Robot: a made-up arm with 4 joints.
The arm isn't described. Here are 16 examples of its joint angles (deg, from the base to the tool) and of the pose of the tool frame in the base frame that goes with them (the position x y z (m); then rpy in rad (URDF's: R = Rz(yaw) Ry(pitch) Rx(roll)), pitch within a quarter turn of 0, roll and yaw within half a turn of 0).
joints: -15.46 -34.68 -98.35 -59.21
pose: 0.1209 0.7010 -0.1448 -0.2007 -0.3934 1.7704
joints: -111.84 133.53 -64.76 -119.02
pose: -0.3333 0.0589 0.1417 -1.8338 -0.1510 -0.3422
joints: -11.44 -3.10 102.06 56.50
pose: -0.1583 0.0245 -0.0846 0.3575 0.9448 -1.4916
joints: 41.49 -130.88 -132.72 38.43
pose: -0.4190 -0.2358 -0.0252 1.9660 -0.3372 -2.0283
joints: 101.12 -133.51 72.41 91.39
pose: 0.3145 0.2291 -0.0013 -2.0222 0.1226 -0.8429
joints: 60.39 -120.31 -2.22 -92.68
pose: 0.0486 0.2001 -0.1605 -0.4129 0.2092 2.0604
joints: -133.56 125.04 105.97 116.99
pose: 0.0694 0.5163 -0.1029 1.4238 0.5332 2.5517
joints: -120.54 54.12 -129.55 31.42
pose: -0.2829 0.7018 -0.3296 -2.6238 0.6232 1.4720
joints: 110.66 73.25 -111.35 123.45
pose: 0.4343 0.6510 -0.0509 1.4928 -0.0706 2.4305
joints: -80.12 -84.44 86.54 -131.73
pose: -0.0109 0.1786 0.0027 1.7563 0.1411 0.9532
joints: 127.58 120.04 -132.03 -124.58
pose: 0.3452 0.1024 -0.1140 1.8667 -0.1737 -2.6072
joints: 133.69 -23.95 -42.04 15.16
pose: -0.4385 0.6209 -0.0537 2.3621 0.1729 2.6274
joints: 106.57 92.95 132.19 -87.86
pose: 0.1636 0.2402 0.2858 -2.5954 -0.0466 -1.6395
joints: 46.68 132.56 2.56 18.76
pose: 0.4026 0.2537 -0.1559 2.5348 0.5948 0.3263
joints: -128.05 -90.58 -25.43 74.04
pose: -0.0478 0.0478 0.5987 0.2284 -0.2654 -1.6411
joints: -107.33 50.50 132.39 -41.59
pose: 0.0583 0.2364 -0.2192 1.3725 0.5008 -1.3943
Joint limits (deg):
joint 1: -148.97..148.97
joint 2: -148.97..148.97
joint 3: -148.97..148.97
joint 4: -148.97..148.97
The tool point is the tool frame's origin. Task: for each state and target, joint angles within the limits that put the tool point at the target. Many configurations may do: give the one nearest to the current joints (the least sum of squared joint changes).
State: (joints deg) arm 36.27 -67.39 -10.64 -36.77
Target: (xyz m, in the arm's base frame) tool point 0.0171 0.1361 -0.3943
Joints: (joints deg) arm 48.36 -112.46 -35.67 -28.84
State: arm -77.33 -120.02 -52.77 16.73
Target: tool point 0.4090 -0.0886 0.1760
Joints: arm -53.54 -141.21 -53.04 -27.64
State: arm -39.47 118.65 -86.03 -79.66
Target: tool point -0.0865 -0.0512 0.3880
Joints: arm -43.55 140.16 -78.45 -97.47
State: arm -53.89 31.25 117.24 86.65
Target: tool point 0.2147 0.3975 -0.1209
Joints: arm -88.94 60.28 107.24 99.62
